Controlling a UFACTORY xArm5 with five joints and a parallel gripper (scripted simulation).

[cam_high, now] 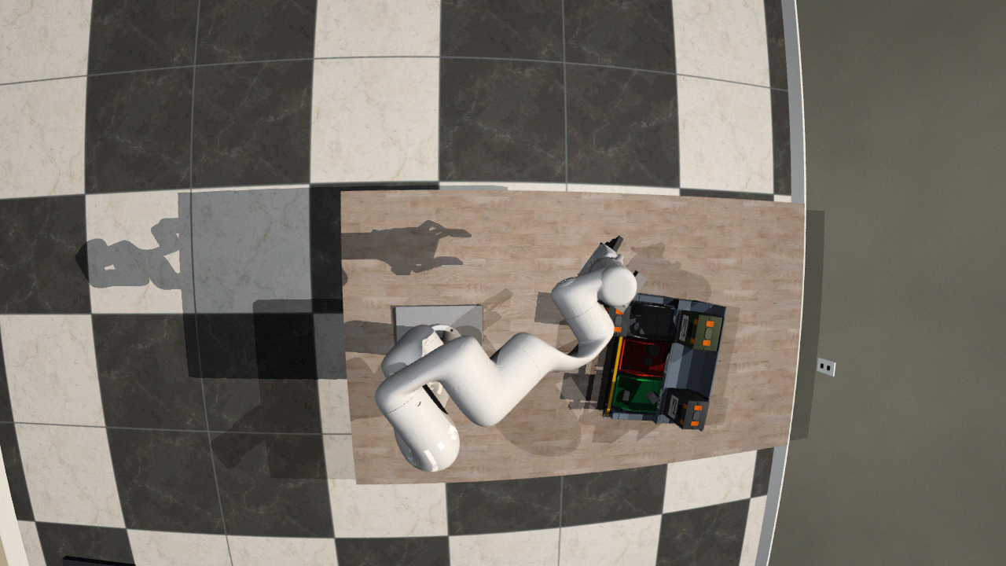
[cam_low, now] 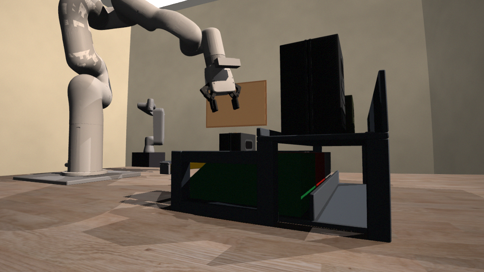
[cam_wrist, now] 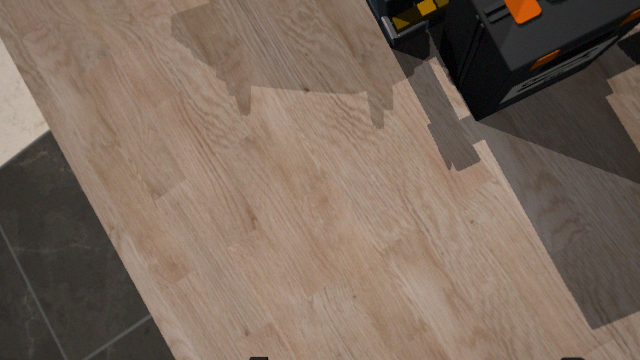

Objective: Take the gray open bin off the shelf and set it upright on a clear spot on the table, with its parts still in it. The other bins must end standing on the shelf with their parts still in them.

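My gripper is now 170 mm above the dark box, 160 mm to the left of it and 120 mm short of it. The rest, counted from my hand: gray open bin (260 mm ahead, 200 mm below, 170 mm to the right); then red bin (280 mm to the right, 250 mm ahead, 200 mm below); then yellow bar (280 mm to the right, 180 mm below, 150 mm ahead).
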